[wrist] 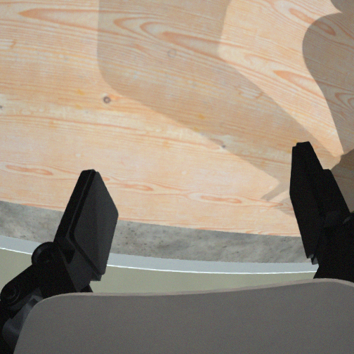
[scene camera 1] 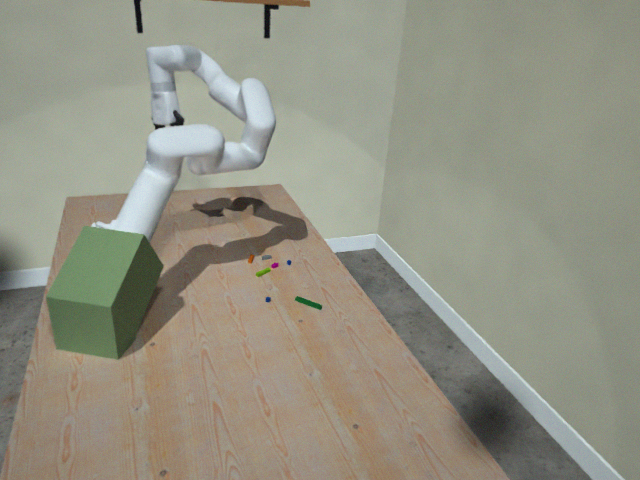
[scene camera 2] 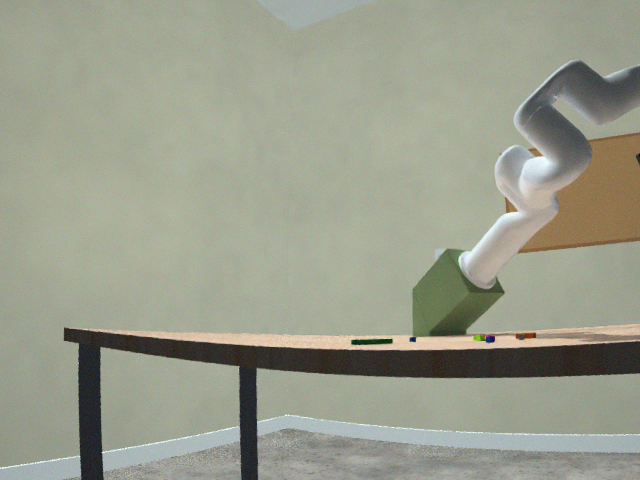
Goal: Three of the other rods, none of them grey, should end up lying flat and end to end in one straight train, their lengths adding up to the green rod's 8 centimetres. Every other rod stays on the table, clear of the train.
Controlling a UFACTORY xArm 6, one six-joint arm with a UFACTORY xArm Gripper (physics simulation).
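Seen in the pictures: arm's base, link origin: (scene camera 1: 125,246) (scene camera 2: 476,270).
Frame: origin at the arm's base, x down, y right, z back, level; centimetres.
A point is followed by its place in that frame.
The long green rod (scene camera 1: 308,302) {y -2.2, x 16.8, z -45.9 cm} (scene camera 2: 371,341) {y -2.9, x 17.1, z -46.4 cm} lies flat on the table. A short blue rod (scene camera 1: 267,299) {y -3.5, x 16.9, z -34.7 cm} (scene camera 2: 412,339) {y -4.2, x 17.2, z -35.3 cm} lies to its left in scene camera 1. Farther back lie a lime rod (scene camera 1: 263,272) {y -18.0, x 16.9, z -32.9 cm} (scene camera 2: 478,337) {y -19.1, x 17.0, z -34.1 cm}, a small magenta rod (scene camera 1: 275,265) {y -22.5, x 16.9, z -36.4 cm}, a second short blue rod (scene camera 1: 288,262) {y -24.6, x 16.9, z -40.4 cm} (scene camera 2: 490,338) {y -25.4, x 17.0, z -41.1 cm}, a grey rod (scene camera 1: 266,257) {y -27.4, x 16.9, z -33.4 cm} (scene camera 2: 521,336) {y -28.5, x 17.0, z -34.8 cm} and an orange rod (scene camera 1: 251,258) {y -26.3, x 16.8, z -28.8 cm} (scene camera 2: 529,335) {y -27.7, x 17.1, z -29.3 cm}. The rods lie apart from one another, the magenta close to the lime one's end. My gripper (wrist: 196,180) is open and empty, high above the table's far part, away from the rods.
A large green block (scene camera 1: 85,289) {y 16.9, x 1.9, z 3.9 cm} (scene camera 2: 444,297) {y 7.2, x 7.0, z -6.0 cm} stands at the arm's base on the wooden table (scene camera 1: 232,413) {y 37.0, x 17.7, z -29.4 cm} (scene camera 2: 206,338) {y 37.8, x 17.7, z -60.4 cm}. The arm's shadow falls across the table behind the rods. A shelf (scene camera 1: 232,1) is on the far wall. The table's far edge shows in the wrist view.
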